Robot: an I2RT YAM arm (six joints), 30 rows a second.
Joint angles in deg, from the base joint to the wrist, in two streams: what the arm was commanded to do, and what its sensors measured. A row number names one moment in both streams.
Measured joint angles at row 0:
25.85 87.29 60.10 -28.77 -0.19 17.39
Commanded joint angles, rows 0 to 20:
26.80 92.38 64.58 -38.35 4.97 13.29
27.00 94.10 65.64 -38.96 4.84 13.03
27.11 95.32 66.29 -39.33 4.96 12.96
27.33 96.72 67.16 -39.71 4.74 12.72
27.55 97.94 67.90 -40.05 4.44 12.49
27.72 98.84 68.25 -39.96 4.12 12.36
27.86 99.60 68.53 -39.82 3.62 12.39
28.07 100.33 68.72 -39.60 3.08 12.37
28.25 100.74 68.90 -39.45 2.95 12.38
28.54 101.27 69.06 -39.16 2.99 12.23
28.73 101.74 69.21 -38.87 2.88 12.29
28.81 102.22 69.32 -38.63 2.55 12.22
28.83 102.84 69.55 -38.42 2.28 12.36
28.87 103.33 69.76 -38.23 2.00 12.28
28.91 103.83 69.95 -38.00 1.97 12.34
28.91 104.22 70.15 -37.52 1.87 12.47
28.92 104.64 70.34 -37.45 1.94 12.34
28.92 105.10 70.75 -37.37 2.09 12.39
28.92 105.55 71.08 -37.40 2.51 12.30
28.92 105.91 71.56 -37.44 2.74 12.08
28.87 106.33 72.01 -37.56 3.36 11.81
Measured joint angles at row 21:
28.51 104.90 69.91 -36.64 2.59 13.37
